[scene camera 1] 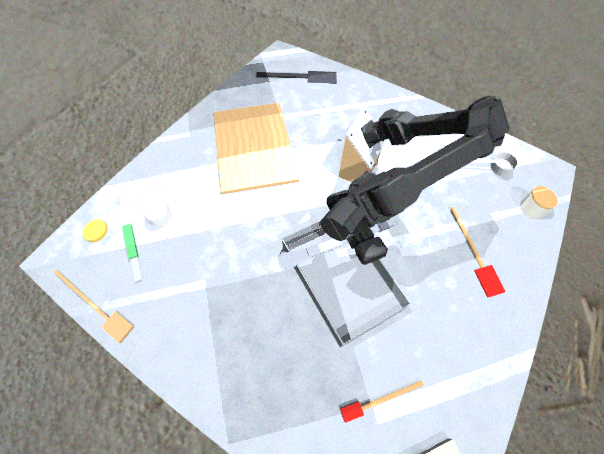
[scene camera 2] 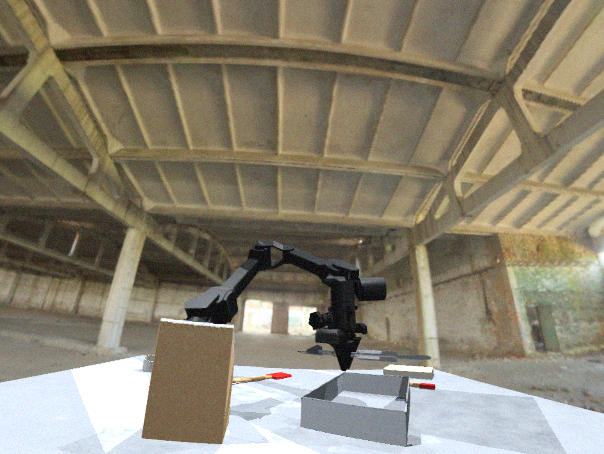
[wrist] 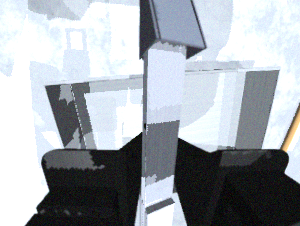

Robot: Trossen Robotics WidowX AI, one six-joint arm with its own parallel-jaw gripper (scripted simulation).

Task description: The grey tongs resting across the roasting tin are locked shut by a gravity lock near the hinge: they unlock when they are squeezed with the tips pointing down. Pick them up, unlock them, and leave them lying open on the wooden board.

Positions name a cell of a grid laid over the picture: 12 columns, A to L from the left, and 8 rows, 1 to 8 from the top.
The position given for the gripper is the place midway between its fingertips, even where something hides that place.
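Scene camera 1 shows the gripper (scene camera 1: G5) and a cork-topped jar (scene camera 1: K4). In scene camera 2 the gripper (scene camera 2: G7) appears again, this time with a roasting tin (scene camera 2: H8). The wrist view has both the gripper (wrist: G5) and the tin (wrist: J4) in it, but the jar is out of frame in the wrist view.
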